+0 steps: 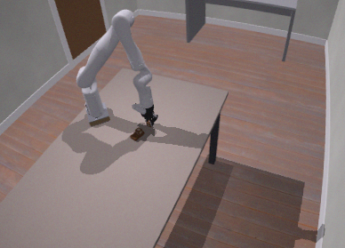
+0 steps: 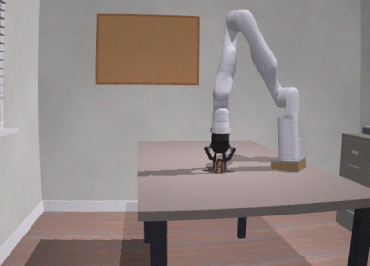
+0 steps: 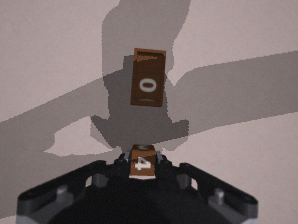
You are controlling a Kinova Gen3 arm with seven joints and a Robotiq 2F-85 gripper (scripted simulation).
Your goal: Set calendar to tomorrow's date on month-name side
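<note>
Right now the digit cube is 10 mm below my hand. Round my hand: brown number cube 40 mm behind, 80 mm to the right; then brown calendar tray 50 mm behind, 90 mm to the right, 20 mm below.
</note>
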